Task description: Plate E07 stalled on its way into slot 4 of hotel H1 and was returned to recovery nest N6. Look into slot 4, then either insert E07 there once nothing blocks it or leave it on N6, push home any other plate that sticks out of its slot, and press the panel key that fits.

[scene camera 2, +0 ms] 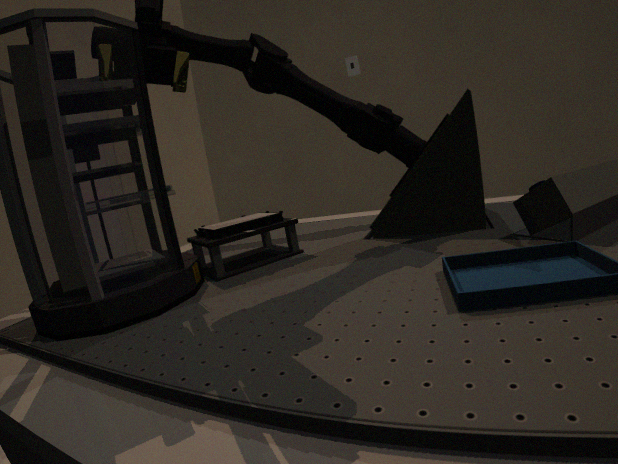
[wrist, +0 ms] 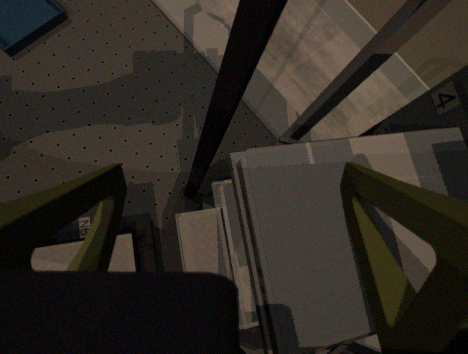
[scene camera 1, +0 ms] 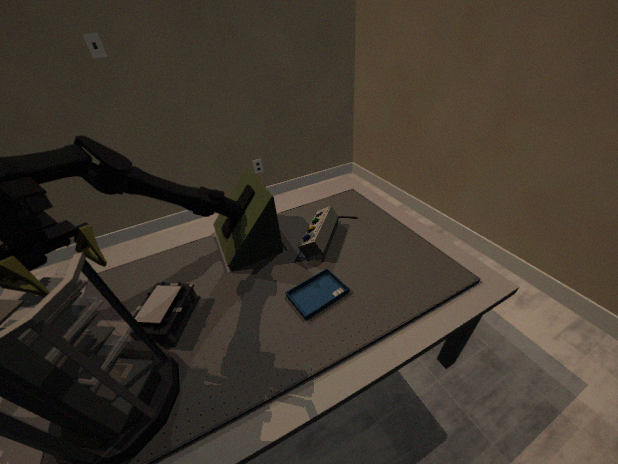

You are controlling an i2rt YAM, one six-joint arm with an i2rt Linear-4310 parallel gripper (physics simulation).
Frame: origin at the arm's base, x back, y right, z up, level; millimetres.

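Seen in the pictures: gripper, between the fingertips: (wrist: 233, 175) (scene camera 1: 80, 279); arm's base, origin of its link: (scene camera 2: 422, 158) (scene camera 1: 238, 211).
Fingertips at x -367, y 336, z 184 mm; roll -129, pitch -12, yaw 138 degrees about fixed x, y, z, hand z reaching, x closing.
Note:
Pixels of each thing's top centre, then the offset from my fingertips to it. "spot": a spot on its surface instead.
- tag 4, a spot on its surface: (wrist: 445, 99) spot: dy +44, dx -123, dz +3 mm
- clear plate, a spot on its surface: (scene camera 2: 170, 190) spot: dy -14, dx +6, dz -161 mm
- pale-topped plate, centre of its top: (wrist: 76, 279) (scene camera 2: 238, 220) (scene camera 1: 158, 302) dy -38, dx +124, dz -234 mm
- nest N6, centre of its top: (scene camera 2: 238, 219) (scene camera 1: 158, 302) dy -38, dx +124, dz -232 mm
- panel, centre of its top: (scene camera 2: 576, 167) (scene camera 1: 318, 221) dy -577, dx +208, dz -224 mm
- blue tray, centre of its top: (scene camera 2: 526, 263) (scene camera 1: 317, 290) dy -448, dx -10, dz -290 mm
My gripper (scene camera 1: 75, 278) (scene camera 2: 142, 84) (wrist: 233, 175) is open, with nothing between its yellow-green fingers, high at the hotel's upper part. The hotel (scene camera 1: 125, 312) (scene camera 2: 115, 315) (wrist: 227, 100) is a dark tower with posts and stacked slots. A tag "4" (wrist: 445, 99) shows at right in the wrist view; whether slot 4 is blocked I cannot tell. A clear plate (scene camera 2: 170, 190) juts past a post at mid-height. A pale-topped plate (scene camera 1: 159, 304) (scene camera 2: 240, 223) (wrist: 125, 252) lies on nest N6 (scene camera 1: 182, 320) (scene camera 2: 217, 260). The panel (scene camera 1: 325, 235) (scene camera 2: 545, 207) has blue, yellow and green keys and another one.
A blue tray (scene camera 1: 327, 304) (scene camera 2: 530, 295) (wrist: 37, 34) lies on the perforated mat in front of the panel. The arm's wedge mount (scene camera 1: 260, 215) (scene camera 2: 445, 195) stands between the nest and the panel. Hotel posts rise close to the gripper. Pale surfaces (wrist: 310, 240) are stacked below the fingers.

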